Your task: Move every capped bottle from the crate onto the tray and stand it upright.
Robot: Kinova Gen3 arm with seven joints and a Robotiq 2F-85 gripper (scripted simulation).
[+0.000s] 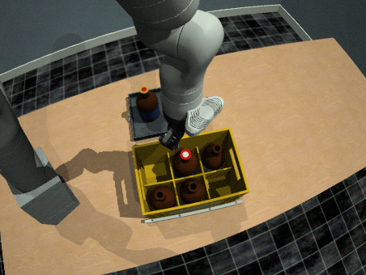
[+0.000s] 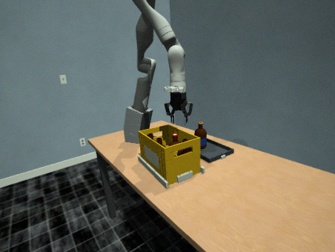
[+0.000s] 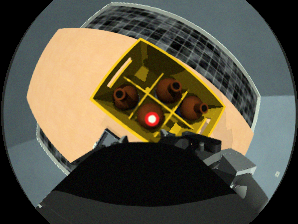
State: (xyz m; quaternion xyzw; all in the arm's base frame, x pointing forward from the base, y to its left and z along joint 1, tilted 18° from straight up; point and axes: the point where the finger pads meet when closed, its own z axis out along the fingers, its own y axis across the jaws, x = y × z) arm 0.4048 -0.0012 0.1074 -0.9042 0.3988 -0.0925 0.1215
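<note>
Right now my hand is 80 mm to the left of the yellow crate and 140 mm above it. Round my hand: dark tray (10 mm behind, 200 mm to the left, 210 mm below).
</note>
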